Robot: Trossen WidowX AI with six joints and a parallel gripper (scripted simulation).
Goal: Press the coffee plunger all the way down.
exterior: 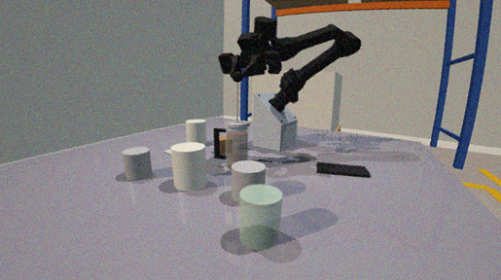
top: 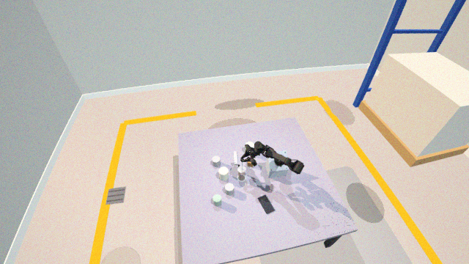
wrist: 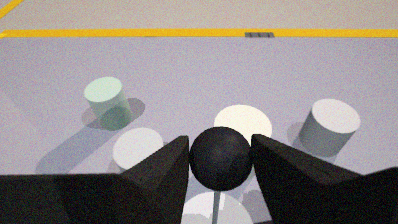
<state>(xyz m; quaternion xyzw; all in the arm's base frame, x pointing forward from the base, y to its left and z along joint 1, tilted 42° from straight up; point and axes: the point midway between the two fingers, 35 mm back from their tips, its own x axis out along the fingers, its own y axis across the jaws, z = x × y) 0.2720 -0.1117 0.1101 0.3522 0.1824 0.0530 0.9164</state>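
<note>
My gripper tip is now 130 mm above the coffee press and 20 mm to the left of it. Also, from my gripper tip: black flat slab: 290 mm to the left, 260 mm below, 120 mm behind.
</note>
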